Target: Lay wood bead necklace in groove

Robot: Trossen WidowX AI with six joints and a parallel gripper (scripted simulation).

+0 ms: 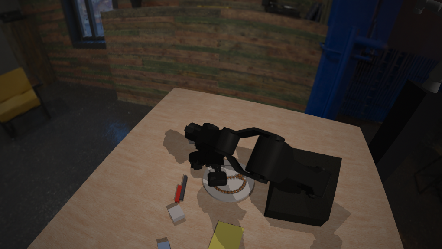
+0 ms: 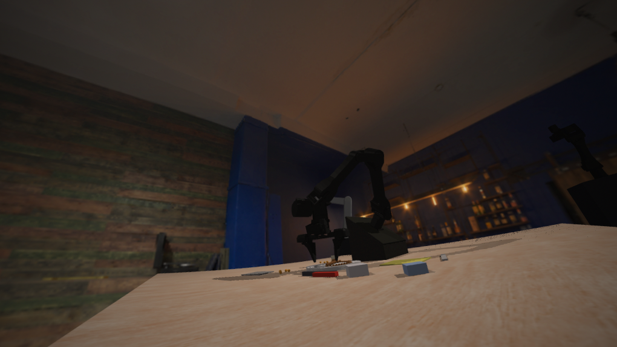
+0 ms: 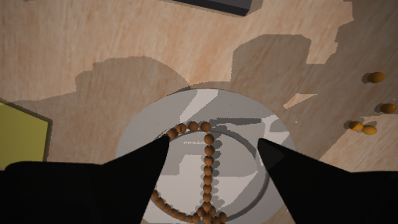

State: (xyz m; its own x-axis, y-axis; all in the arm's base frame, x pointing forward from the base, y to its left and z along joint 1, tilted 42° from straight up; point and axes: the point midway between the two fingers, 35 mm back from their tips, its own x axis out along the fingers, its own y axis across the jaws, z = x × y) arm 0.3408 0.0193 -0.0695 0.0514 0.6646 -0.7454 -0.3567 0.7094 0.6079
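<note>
Right now the round white bead board is 5 cm behind my gripper tip, 2 cm to the right of it and 2 cm below it. Also, from my gripper tip: grey block 9 cm ahead, 18 cm to the left, 2 cm below; dark bar 11 cm ahead, 9 cm to the left, 2 cm below; pale cube 19 cm behind, 13 cm to the right, 1 cm below.
</note>
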